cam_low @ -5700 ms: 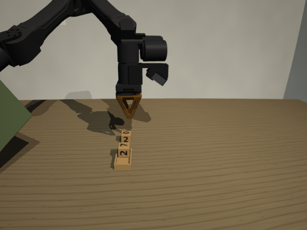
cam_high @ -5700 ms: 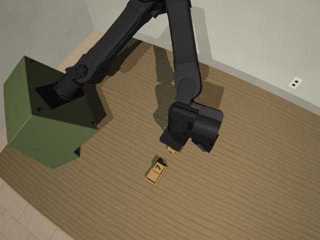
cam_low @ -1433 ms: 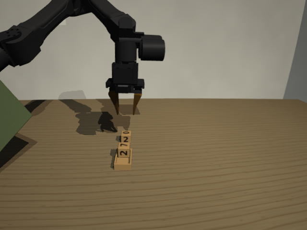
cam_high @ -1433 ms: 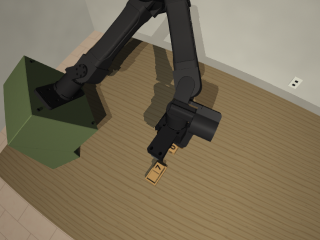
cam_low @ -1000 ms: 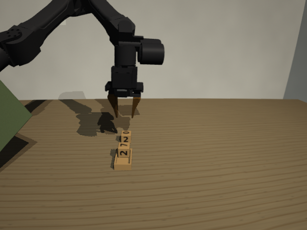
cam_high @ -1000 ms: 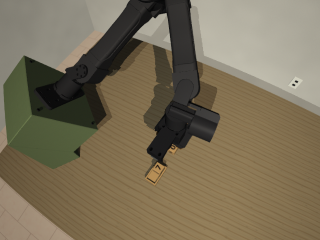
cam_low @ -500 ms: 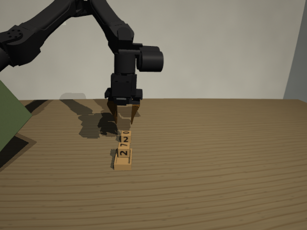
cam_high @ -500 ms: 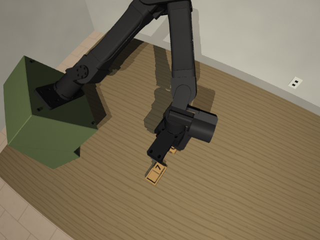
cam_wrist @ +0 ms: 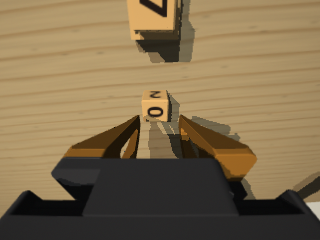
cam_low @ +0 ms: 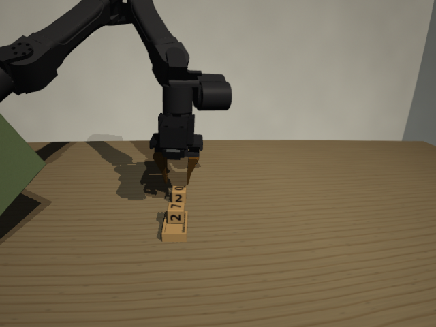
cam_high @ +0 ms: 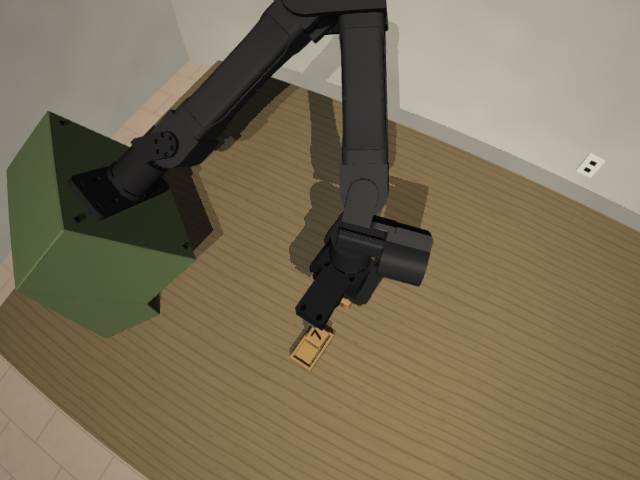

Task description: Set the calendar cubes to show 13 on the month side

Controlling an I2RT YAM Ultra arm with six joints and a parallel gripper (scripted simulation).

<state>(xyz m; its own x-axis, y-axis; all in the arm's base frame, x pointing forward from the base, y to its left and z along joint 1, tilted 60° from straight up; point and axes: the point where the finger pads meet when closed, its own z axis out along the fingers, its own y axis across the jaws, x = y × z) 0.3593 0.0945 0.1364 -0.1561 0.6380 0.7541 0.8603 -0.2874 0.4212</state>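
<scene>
My hand is 40 mm above the wooden cube. Round my hand: wooden tray: 20 mm ahead, 110 mm to the right, 40 mm below.
</scene>
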